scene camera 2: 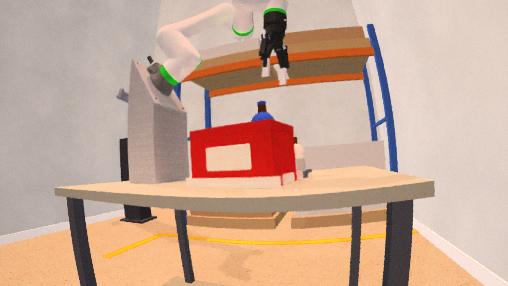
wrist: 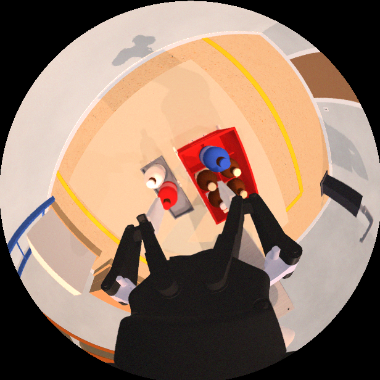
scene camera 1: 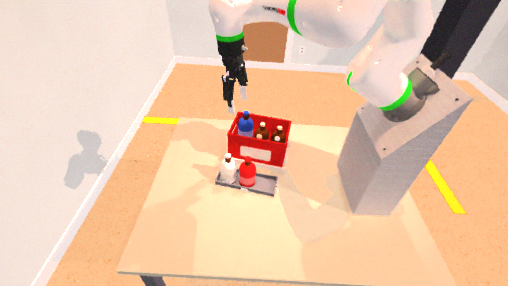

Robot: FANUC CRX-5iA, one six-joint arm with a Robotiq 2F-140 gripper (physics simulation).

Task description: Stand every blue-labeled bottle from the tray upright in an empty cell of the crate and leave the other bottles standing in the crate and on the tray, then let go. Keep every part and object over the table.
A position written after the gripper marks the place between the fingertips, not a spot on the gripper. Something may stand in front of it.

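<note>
You can see the gripper (scene camera 2: 274,80) there, and the wrist view shows the gripper (wrist: 189,196) too. Scene camera 1 shows it as well, with the gripper (scene camera 1: 238,106) in the picture.
</note>
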